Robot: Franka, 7 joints.
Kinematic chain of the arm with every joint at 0, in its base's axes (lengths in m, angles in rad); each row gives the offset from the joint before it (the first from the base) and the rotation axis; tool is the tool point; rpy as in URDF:
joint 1: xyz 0 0 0.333 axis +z
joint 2: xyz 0 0 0 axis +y
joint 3: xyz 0 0 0.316 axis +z
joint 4: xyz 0.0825 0 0 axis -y
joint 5: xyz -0.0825 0 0.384 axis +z
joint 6: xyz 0 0 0 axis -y
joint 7: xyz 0.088 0 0 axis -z
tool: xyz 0 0 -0.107 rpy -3.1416 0 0
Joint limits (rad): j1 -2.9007..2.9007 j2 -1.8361..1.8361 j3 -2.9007..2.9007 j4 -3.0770..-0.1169 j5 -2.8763..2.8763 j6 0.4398..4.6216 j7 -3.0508..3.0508
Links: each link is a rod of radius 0.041 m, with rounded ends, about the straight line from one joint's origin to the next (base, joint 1, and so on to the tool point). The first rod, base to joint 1, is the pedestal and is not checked.
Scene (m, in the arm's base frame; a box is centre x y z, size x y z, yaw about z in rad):
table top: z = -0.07
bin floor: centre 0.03 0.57 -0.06 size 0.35 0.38 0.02 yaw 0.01
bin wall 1: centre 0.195 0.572 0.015 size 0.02 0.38 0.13 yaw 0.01
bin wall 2: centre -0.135 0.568 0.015 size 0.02 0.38 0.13 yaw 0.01
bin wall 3: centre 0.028 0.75 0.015 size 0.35 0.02 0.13 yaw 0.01
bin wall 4: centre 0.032 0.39 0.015 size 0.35 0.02 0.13 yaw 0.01
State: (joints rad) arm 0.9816 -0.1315 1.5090 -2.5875 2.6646 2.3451 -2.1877
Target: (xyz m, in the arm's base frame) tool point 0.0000 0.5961 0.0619
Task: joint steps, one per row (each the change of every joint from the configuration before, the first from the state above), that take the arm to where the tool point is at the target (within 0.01 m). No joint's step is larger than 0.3 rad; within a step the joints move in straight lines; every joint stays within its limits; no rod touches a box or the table.
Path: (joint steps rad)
1: -0.0229 0.2824 -0.2155 0.1689 0.0144 -0.0209 0.0000
2: -0.0228 0.2825 -0.2156 0.1689 0.0144 -0.0210 0.0000
3: -0.0229 0.2824 -0.2155 0.1688 0.0144 -0.0209 0.0000
4: -0.0229 0.2824 -0.2156 0.1689 0.0144 -0.0209 0.0000

